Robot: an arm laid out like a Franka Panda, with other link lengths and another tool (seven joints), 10 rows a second.
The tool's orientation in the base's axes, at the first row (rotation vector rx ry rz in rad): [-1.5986, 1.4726, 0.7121]
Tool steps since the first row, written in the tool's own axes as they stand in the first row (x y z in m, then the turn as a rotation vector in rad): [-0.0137, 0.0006, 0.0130, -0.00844, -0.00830, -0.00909]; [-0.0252, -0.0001, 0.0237, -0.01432, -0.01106, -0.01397]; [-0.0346, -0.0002, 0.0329, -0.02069, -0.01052, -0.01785]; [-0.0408, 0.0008, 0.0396, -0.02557, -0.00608, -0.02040]
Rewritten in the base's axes. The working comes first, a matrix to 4 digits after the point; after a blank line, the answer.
The tool's axes in the first row as the columns of a matrix, in the base's axes (used below as rounded here):
[0.1527, -0.9803, 0.1251]
[-0.5107, 0.0301, 0.8592]
[-0.8461, -0.1950, -0.4961]

[-0.0011, 0.0182, 0.0050, 0.00571, -0.00375, 0.01327]; [-0.0008, 0.0332, 0.0096, 0.00691, -0.00502, 0.02120]; [-0.0010, 0.0459, 0.0130, 0.00492, -0.00509, 0.02841]; [-0.0021, 0.0549, 0.0147, -0.00050, -0.00465, 0.03294]
